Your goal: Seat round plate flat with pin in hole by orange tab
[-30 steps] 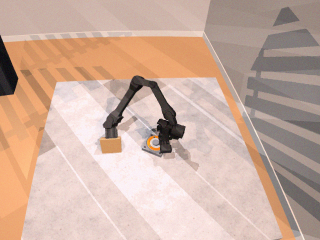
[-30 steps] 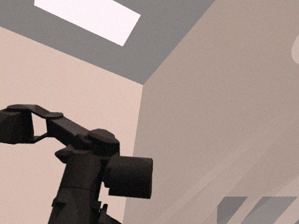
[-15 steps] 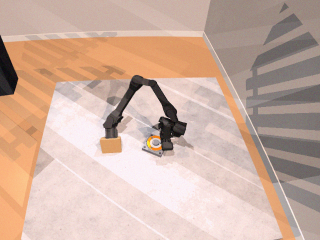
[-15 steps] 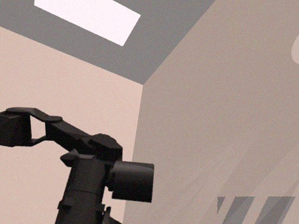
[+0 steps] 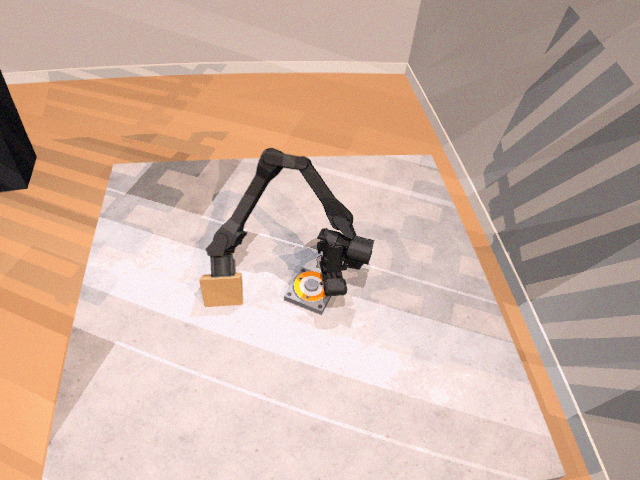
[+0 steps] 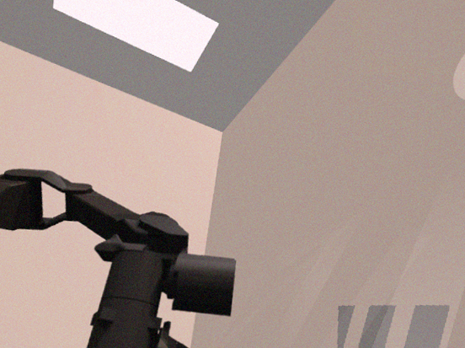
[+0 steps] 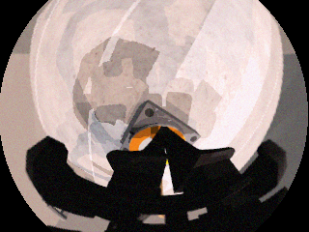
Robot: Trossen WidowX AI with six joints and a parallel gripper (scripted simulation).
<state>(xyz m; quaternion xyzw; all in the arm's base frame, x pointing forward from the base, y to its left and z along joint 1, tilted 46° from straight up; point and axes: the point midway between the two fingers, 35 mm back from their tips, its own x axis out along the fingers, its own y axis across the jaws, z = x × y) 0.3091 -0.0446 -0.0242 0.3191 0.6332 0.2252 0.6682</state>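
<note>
Right now my gripper tip is 5 cm past the grey square base, 1 cm to the right of it and 2 cm above it.
</note>
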